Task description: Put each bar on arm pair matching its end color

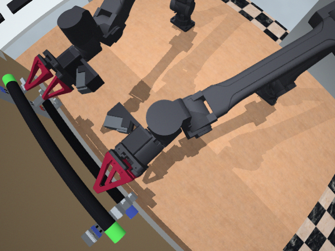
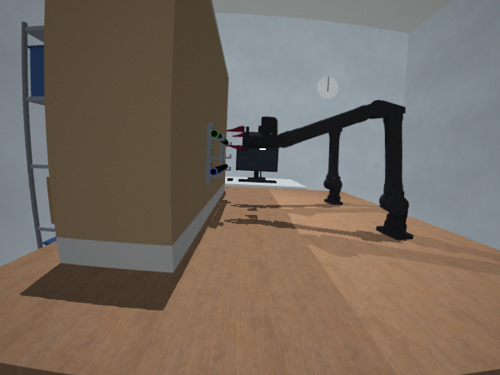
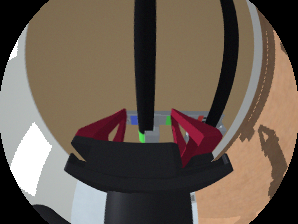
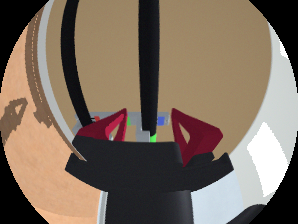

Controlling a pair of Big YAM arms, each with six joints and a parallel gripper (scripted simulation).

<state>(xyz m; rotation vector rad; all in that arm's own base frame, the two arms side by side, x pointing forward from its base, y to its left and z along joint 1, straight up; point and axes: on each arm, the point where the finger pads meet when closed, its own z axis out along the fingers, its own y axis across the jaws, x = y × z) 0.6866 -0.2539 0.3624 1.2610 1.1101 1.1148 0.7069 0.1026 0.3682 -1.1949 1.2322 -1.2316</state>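
Right now the green-ended bar is 140 mm to the left of my right hand and 50 mm ahead of it. From my right hand the other things lie so: brown wall 240 mm ahead, 150 mm to the left, 80 mm above; then blue-ended bar 150 mm below, 140 mm to the left, 50 mm ahead.
Right now the green-ended bar is 40 mm ahead of my left hand, 150 mm to the right of it and 10 mm above it. Round my left hand: brown wall 230 mm ahead, 140 mm to the right, 90 mm above; blue-ended bar 40 mm ahead, 150 mm to the right, 140 mm below.
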